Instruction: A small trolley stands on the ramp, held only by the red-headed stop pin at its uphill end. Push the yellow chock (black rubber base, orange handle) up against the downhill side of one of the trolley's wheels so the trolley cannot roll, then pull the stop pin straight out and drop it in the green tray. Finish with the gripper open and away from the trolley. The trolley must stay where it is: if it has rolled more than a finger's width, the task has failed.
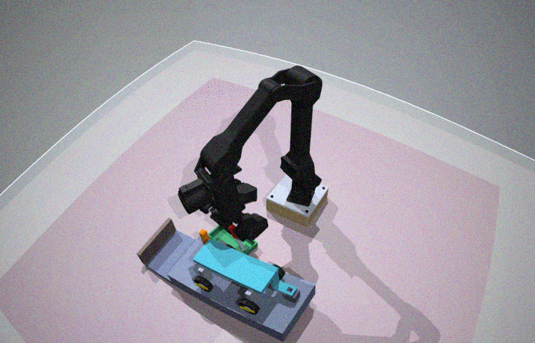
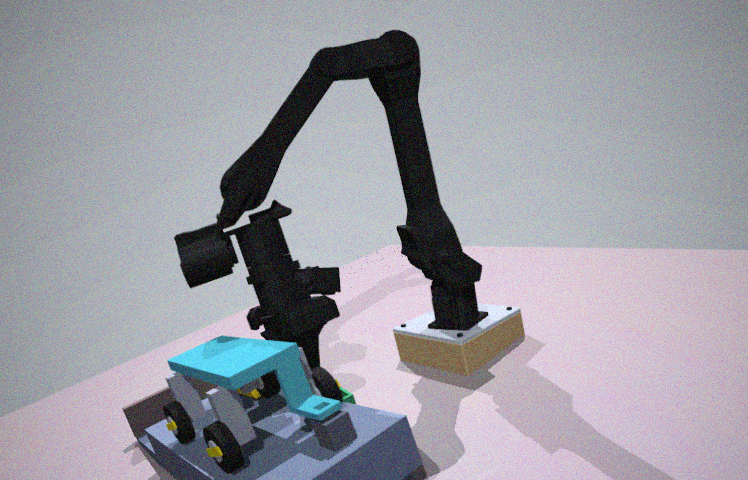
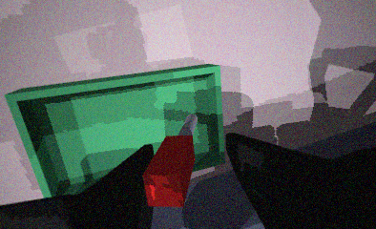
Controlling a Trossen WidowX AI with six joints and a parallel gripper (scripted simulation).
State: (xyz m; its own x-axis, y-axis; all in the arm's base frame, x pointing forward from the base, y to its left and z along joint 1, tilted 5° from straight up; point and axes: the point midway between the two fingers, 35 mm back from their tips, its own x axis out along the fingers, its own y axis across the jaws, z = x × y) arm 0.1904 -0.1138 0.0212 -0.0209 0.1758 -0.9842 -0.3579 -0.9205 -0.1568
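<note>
Now: gripper tip 10 mm above the red-headed stop pin. Round my gripper tip: yellow chock (70 mm ahead, 40 mm to the right, 30 mm above); then blue-grey ramp (140 mm ahead, 60 mm to the left); then trolley (140 mm ahead, 60 mm to the left, 60 mm above).
</note>
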